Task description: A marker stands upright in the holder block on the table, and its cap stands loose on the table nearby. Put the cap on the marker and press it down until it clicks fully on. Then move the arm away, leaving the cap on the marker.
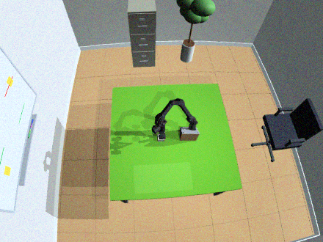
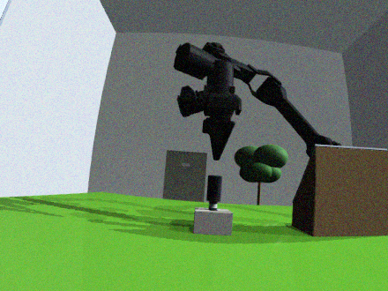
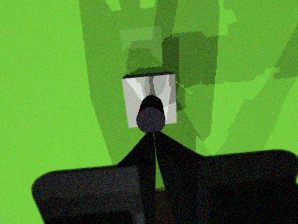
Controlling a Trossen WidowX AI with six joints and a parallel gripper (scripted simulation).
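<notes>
Now: gripper tip 5 cm above the black cap. From my gripper tip the other things lie so: grey holder block: 12 cm below.
</notes>
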